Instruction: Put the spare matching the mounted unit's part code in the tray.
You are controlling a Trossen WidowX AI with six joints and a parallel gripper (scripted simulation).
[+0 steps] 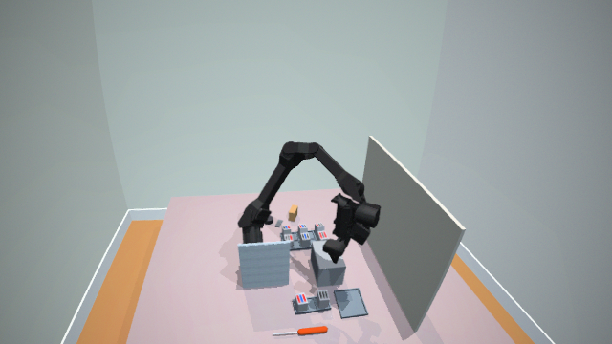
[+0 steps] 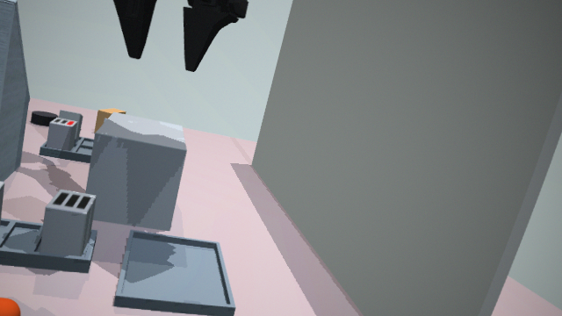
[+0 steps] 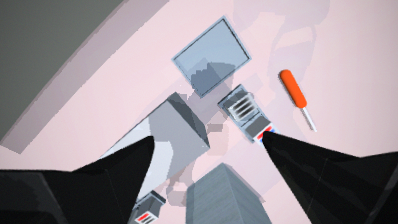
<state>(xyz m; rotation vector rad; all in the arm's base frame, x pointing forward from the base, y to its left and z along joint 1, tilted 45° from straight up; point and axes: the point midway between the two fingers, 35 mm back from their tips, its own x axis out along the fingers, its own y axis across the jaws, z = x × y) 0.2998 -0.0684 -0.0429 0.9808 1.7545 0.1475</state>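
Right now my gripper tip is 13 cm past the grey spare block, 7 cm to the left of it and 15 cm above it. Also, from my gripper tip: grey box: 2 cm behind, 12 cm to the left, 14 cm below; tray: 5 cm ahead, 7 cm to the right, 18 cm below; grey wall panel: 23 cm ahead, 12 cm to the left, 4 cm above.
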